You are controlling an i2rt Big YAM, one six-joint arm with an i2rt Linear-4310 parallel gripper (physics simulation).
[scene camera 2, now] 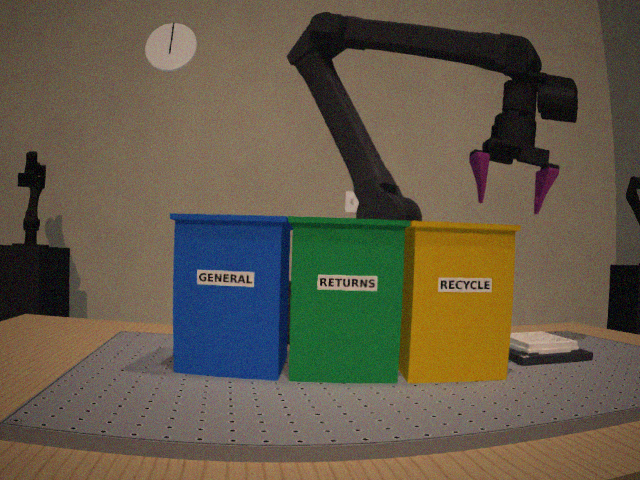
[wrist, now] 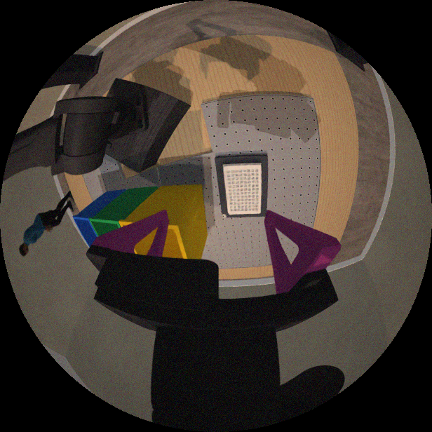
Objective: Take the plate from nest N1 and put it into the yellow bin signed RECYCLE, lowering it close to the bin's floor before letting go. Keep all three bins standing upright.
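Frame: origin at the arm's base, x ahead, y left, z up, level; centimetres.
Where they show: gripper, fingertip midpoint: (scene camera 2: 509, 208).
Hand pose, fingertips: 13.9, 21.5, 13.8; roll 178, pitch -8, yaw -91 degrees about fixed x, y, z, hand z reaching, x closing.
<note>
Each offset is from my fingertips to the top centre of the thing, as dx, dy, dz. Level surfaces: height alone.
A white plate @(+5.7, +3.7, -19.5) (scene camera 2: 543, 342) (wrist: 243, 190) with a grid of small wells lies flat in a dark nest @(+5.7, +3.7, -20.6) (scene camera 2: 558, 357) (wrist: 220, 186), right of the bins in the scene view. The yellow bin signed RECYCLE @(+14.2, -12.4, -4.1) (scene camera 2: 460, 330) (wrist: 175, 205) stands upright beside the nest. My gripper (scene camera 2: 508, 207) (wrist: 216, 215) is open with nothing between its purple fingers. It points down and hangs above the height of the bin rims, near the yellow bin's right side in the scene view. The nest's name does not show. The yellow bin's floor is hidden.
The green bin signed RETURNS @(+14.7, -25.6, -4.1) (scene camera 2: 346, 330) (wrist: 127, 202) and the blue bin signed GENERAL @(+15.2, -38.7, -4.1) (scene camera 2: 227, 325) (wrist: 102, 202) stand upright in a row with the yellow bin. All three stand on a grey perforated board @(dz -22.1) (scene camera 2: 248, 413) (wrist: 295, 175) on a wooden table @(dz -23.4) (scene camera 2: 62, 459) (wrist: 337, 150).
</note>
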